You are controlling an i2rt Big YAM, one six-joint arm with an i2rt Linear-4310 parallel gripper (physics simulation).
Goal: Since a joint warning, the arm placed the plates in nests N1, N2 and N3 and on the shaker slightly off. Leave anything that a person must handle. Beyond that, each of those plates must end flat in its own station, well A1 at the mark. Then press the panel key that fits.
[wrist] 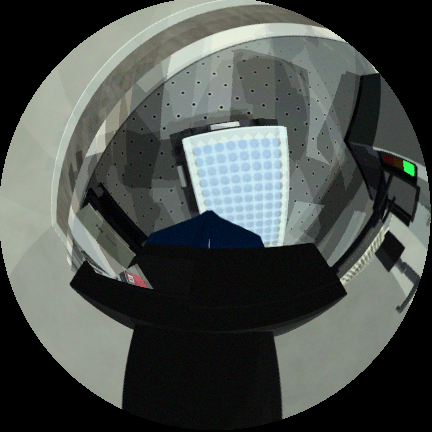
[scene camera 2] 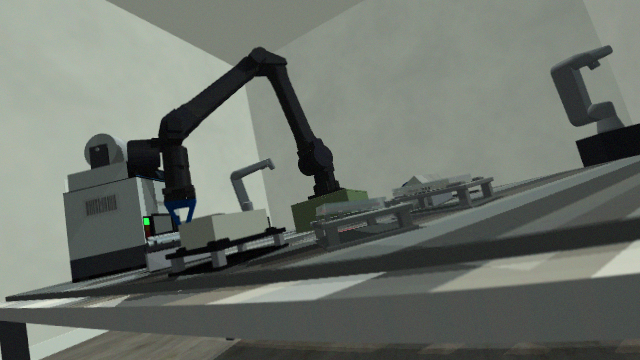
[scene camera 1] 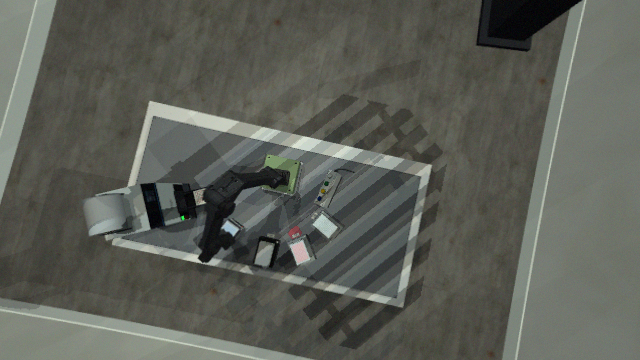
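Note:
My gripper (scene camera 2: 183,222) (wrist: 209,216) is shut and empty. In the wrist view its blue fingertips overlap the near part of the blue-welled plate (scene camera 1: 231,228) (wrist: 242,185), which looks shifted and slightly turned on its dark station. A pale, opaque box-like plate (scene camera 1: 265,251) (scene camera 2: 240,226) (wrist: 107,232) sits on a black nest. A pink plate (scene camera 1: 300,251) (scene camera 2: 350,206) and a white plate (scene camera 1: 326,224) (scene camera 2: 427,186) sit on grey nests. The key panel (scene camera 1: 327,190) has green, yellow and blue keys. Station labels, A1 marks and exact seating are too small to read.
A large instrument (scene camera 1: 135,207) (scene camera 2: 107,225) with a lit green lamp (scene camera 2: 146,221) (wrist: 409,168) stands at the left, with another pale plate (scene camera 1: 199,196) (wrist: 367,257) beside it. A red card (scene camera 1: 295,232) (wrist: 135,279) lies by the pink plate. The arm stands on a green block (scene camera 1: 275,162) (scene camera 2: 355,196).

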